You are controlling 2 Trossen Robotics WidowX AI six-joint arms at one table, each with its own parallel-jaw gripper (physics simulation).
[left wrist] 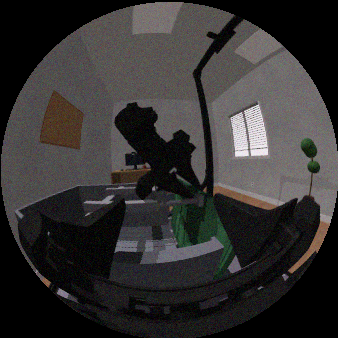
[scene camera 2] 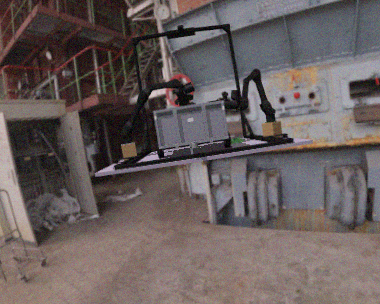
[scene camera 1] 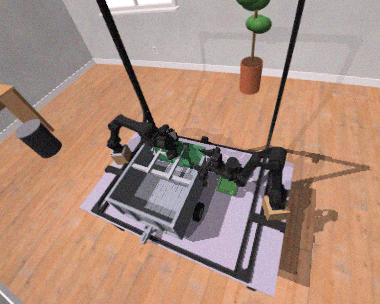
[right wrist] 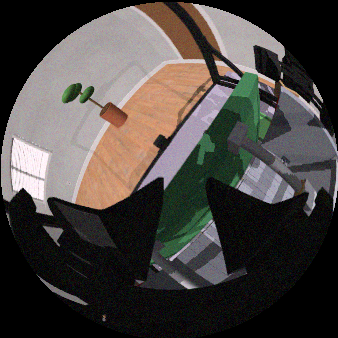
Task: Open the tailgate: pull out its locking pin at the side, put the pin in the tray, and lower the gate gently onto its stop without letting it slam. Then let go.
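Where they show: left gripper, fingertip midpoint: [left wrist: 169,201] [scene camera 1: 194,155]; right gripper, fingertip midpoint: [scene camera 1: 178,142] [right wrist: 184,182]; left arm's base at its link origin: [scene camera 2: 271,122] [scene camera 1: 276,203] [right wrist: 287,84]; right arm's base at its link origin: [scene camera 2: 127,143] [scene camera 1: 118,149].
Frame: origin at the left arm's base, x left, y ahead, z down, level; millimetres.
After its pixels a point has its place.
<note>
The green tailgate [scene camera 1: 189,154] {y 417, x -308, z -101 mm} [left wrist: 192,230] {y 445, x -320, z -86 mm} [right wrist: 185,210] {y 494, x -354, z -152 mm} is at the far end of the grey trailer [scene camera 1: 186,220] {y 460, x 44, z -26 mm} [scene camera 2: 170,132] {y 772, x -28, z -34 mm} and seems to lean outward; its exact angle is unclear. My right gripper [scene camera 1: 171,148] [right wrist: 184,182] {y 471, x -356, z -162 mm} is shut on the tailgate. My left gripper [scene camera 1: 204,175] is open and empty, above the trailer's far right corner. The green tray [scene camera 1: 227,186] {y 219, x -185, z 108 mm} [scene camera 2: 237,141] {y 227, x -138, z 105 mm} lies right of the trailer. A small orange spot shows on the trailer's right side in scene camera 1; I cannot tell if it belongs to the pin. No pin can be made out in the tray.
A grey rod [left wrist: 180,202] {y 440, x -284, z -164 mm} [right wrist: 267,157] {y 444, x -292, z -168 mm} reaches from the trailer's crossbars toward the gate, near the fingers. A black wheel [scene camera 1: 198,212] {y 401, x -6, z 16 mm} stands at the trailer's right side. The black frame's bars [scene camera 1: 200,257] {y 415, x 196, z 96 mm} edge the lilac table top [scene camera 1: 265,272] {y 115, x 282, z 116 mm}. The hitch [scene camera 1: 146,233] {y 686, x 71, z 38 mm} sticks out at the near end.
</note>
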